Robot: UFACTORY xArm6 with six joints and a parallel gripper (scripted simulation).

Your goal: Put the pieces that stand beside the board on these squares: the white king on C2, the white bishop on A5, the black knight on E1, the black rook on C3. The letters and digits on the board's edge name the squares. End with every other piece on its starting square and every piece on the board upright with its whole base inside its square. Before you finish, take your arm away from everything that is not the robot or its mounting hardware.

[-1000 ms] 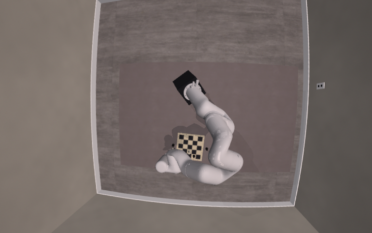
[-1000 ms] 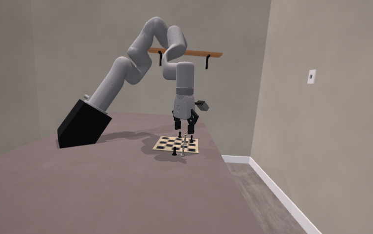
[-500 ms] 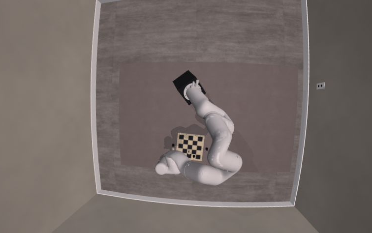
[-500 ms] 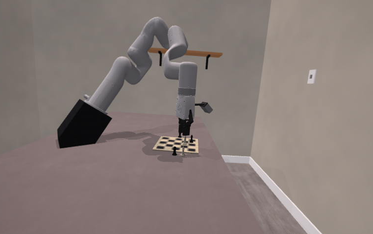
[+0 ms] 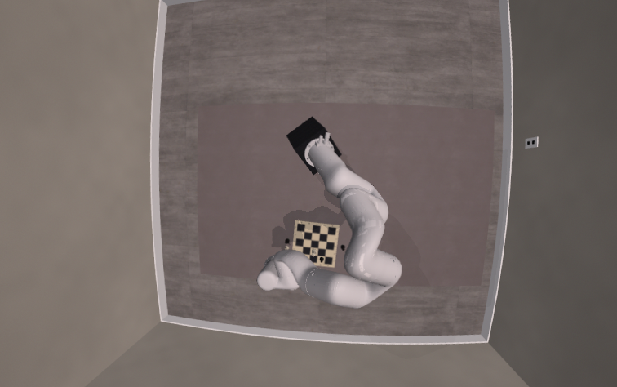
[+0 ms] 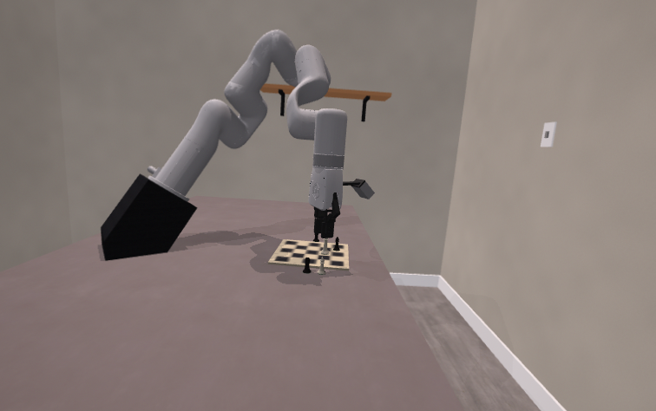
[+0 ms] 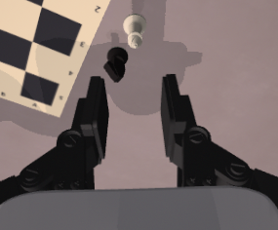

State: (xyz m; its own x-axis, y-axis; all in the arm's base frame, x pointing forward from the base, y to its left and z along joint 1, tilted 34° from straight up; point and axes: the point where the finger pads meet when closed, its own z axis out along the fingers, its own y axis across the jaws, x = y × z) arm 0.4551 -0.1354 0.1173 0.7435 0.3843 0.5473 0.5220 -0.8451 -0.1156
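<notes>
Right now my hand is 10 cm above the white bishop. The rest, counted from my hand: white king 1 cm behind, 14 cm to the left, 8 cm below; chessboard 5 cm behind, 13 cm to the left, 12 cm below; black piece 4 cm behind, 11 cm below.
</notes>
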